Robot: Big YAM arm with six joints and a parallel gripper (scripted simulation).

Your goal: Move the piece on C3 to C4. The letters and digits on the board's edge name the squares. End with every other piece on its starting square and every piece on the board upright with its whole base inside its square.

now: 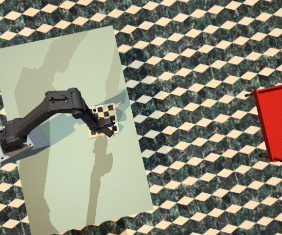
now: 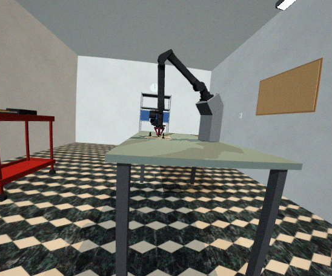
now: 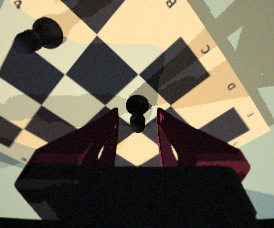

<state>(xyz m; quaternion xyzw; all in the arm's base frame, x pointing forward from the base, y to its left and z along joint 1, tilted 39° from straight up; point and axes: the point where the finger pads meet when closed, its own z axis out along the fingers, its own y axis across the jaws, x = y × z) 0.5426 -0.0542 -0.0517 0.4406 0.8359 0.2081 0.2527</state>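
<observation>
Right now my hand is 10 mm short of the small chessboard, 40 mm to the right of it and 20 mm above it.
</observation>
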